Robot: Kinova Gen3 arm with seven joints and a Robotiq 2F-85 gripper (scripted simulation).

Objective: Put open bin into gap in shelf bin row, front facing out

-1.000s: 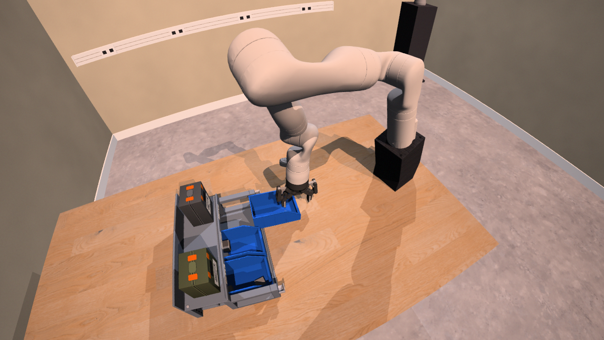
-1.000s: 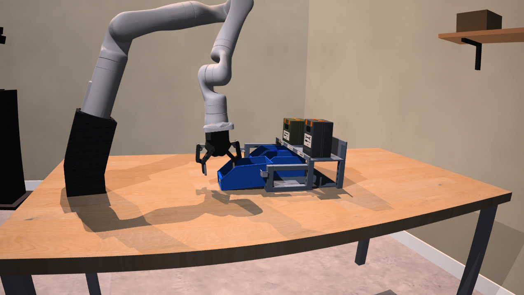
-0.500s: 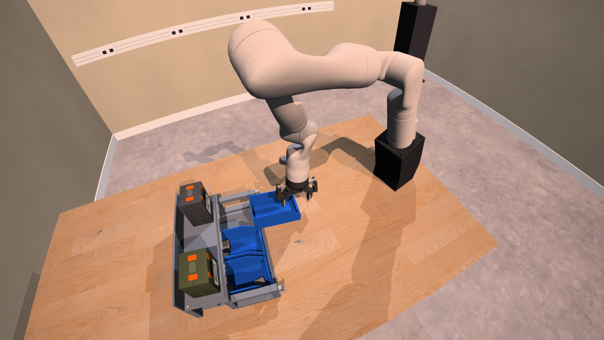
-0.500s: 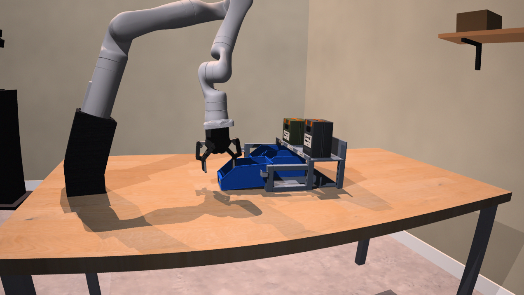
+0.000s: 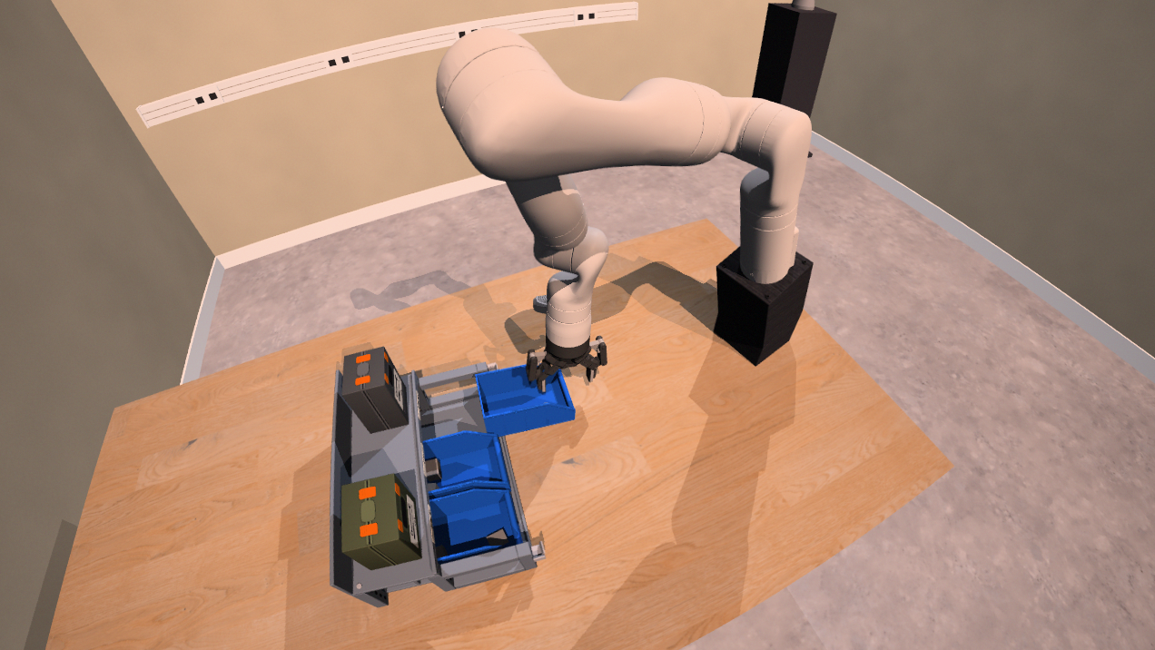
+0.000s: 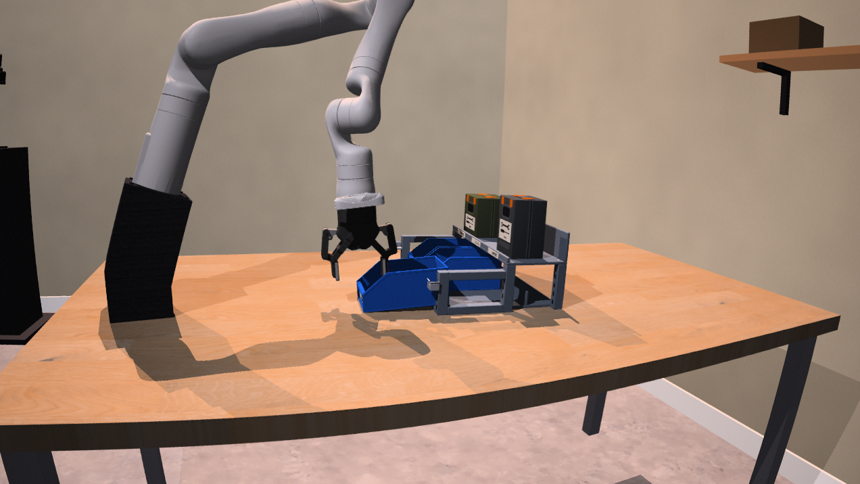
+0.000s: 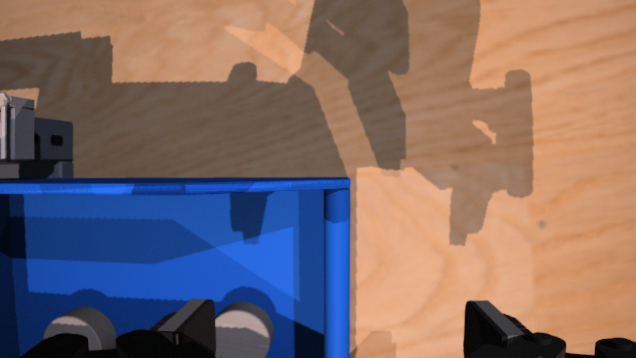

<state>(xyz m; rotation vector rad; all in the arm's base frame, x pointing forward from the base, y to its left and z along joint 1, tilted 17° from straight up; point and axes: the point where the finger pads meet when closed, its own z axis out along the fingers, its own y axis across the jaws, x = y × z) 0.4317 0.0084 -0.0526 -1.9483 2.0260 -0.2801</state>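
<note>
Right now the grey round part is 5 cm below my hand, 5 cm ahead of it and 2 cm to the left of it. Also, from my hand: grey shelf: 27 cm ahead, 11 cm to the left, 1 cm above; black case: 33 cm ahead, 10 cm above, 1 cm to the right; green case: 34 cm ahead, 22 cm to the left, 9 cm above.
</note>
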